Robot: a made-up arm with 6 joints. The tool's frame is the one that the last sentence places.
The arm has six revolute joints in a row. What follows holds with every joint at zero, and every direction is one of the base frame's.
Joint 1 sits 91 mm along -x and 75 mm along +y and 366 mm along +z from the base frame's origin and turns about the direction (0.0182, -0.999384, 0.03), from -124.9 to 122.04 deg.
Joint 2 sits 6 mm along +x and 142 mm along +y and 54 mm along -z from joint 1 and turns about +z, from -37.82 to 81.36 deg.
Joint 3 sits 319 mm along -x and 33 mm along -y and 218 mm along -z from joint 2 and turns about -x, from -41.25 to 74.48 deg.
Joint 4 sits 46 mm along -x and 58 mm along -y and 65 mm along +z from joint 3 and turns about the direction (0.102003, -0.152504, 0.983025), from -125.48 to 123.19 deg.
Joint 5 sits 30 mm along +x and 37 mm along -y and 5 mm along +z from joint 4 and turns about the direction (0.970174, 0.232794, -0.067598), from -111.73 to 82.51 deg.
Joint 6 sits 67 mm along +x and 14 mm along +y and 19 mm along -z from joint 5 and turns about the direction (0.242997, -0.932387, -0.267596), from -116.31 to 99.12 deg.
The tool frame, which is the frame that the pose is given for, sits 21 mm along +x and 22 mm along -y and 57 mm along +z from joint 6; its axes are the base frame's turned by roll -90, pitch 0 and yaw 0 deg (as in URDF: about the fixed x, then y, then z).
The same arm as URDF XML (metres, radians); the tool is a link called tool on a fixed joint. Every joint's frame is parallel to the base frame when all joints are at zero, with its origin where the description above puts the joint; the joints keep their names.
<robot name="arm">
  <link name="base_link"/>
  <link name="link1"/>
  <link name="link2"/>
  <link name="link3"/>
  <link name="link4"/>
  <link name="link5"/>
  <link name="link6"/>
  <link name="tool"/>
  <joint name="joint 1" type="revolute">
    <parent link="base_link"/>
    <child link="link1"/>
    <origin xyz="-0.091 0.075 0.366"/>
    <axis xyz="0.0182 -0.999384 0.03"/>
    <limit lower="-2.1799" upper="2.13"/>
  </joint>
  <joint name="joint 2" type="revolute">
    <parent link="link1"/>
    <child link="link2"/>
    <origin xyz="0.006 0.142 -0.054"/>
    <axis xyz="0 0 1"/>
    <limit lower="-0.6601" upper="1.42"/>
  </joint>
  <joint name="joint 3" type="revolute">
    <parent link="link2"/>
    <child link="link3"/>
    <origin xyz="-0.319 -0.033 -0.218"/>
    <axis xyz="-1 0 0"/>
    <limit lower="-0.7199" upper="1.2999"/>
  </joint>
  <joint name="joint 4" type="revolute">
    <parent link="link3"/>
    <child link="link4"/>
    <origin xyz="-0.046 -0.058 0.065"/>
    <axis xyz="0.102003 -0.152504 0.983025"/>
    <limit lower="-2.19" upper="2.1501"/>
  </joint>
  <joint name="joint 5" type="revolute">
    <parent link="link4"/>
    <child link="link5"/>
    <origin xyz="0.03 -0.037 0.005"/>
    <axis xyz="0.970174 0.232794 -0.067598"/>
    <limit lower="-1.9501" upper="1.4401"/>
  </joint>
  <joint name="joint 6" type="revolute">
    <parent link="link5"/>
    <child link="link6"/>
    <origin xyz="0.067 0.014 -0.019"/>
    <axis xyz="0.242997 -0.932387 -0.267596"/>
    <limit lower="-2.03" upper="1.73"/>
  </joint>
  <joint name="tool_fixed" type="fixed">
    <parent link="link6"/>
    <child link="tool"/>
    <origin xyz="0.021 -0.022 0.057" rpy="-1.5708 0 0"/>
  </joint>
</robot>

